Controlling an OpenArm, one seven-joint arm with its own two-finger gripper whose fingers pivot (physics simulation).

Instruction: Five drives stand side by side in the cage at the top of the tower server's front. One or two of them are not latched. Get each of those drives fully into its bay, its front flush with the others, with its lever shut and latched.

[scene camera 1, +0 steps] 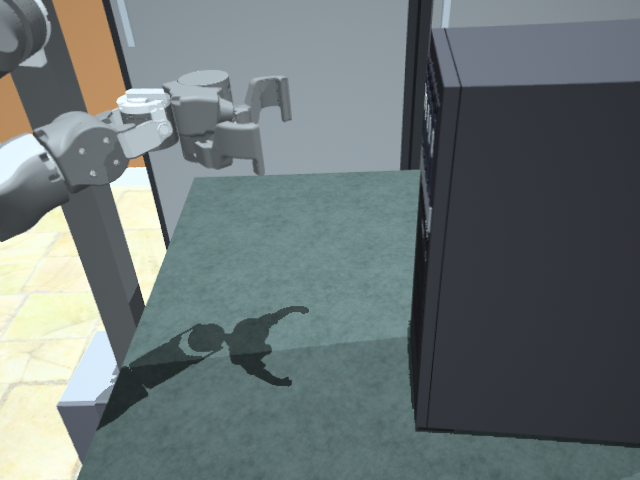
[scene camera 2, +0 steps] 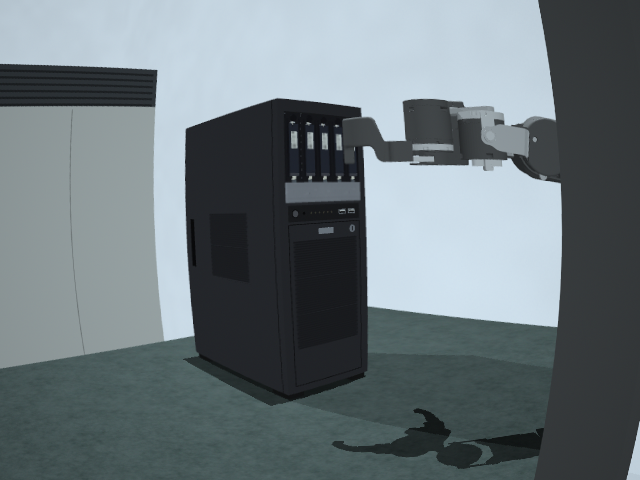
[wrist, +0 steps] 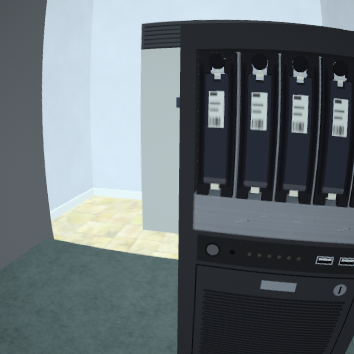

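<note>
The tower server (scene camera 1: 537, 258) (scene camera 2: 235, 180) (wrist: 188, 200) stands upright. In the wrist view its first drive (wrist: 215, 150), second drive (wrist: 257, 150), third drive (wrist: 297, 152) and fourth drive (wrist: 336, 157) from the left look alike, fronts about level, levers lying upright against them. No lever visibly sticks out. The fifth drive (scene camera 2: 353, 171) is mostly hidden behind a finger in scene camera 2 and is outside the wrist view. Latching cannot be told for certain. My gripper (scene camera 1: 274, 146) is open and empty, well back from the cage, its fingers spread wide.
A silver strip (scene camera 2: 322, 192) (wrist: 270, 215) and a control panel (scene camera 2: 323, 211) (wrist: 275, 254) lie below the drives. The server stands on a green table top (scene camera 1: 310, 232) (scene camera 2: 129, 413) (wrist: 100, 300). A pale cabinet (scene camera 2: 41, 232) (wrist: 160, 140) stands behind. A dark post (scene camera 2: 594, 258) is at the right in scene camera 2.
</note>
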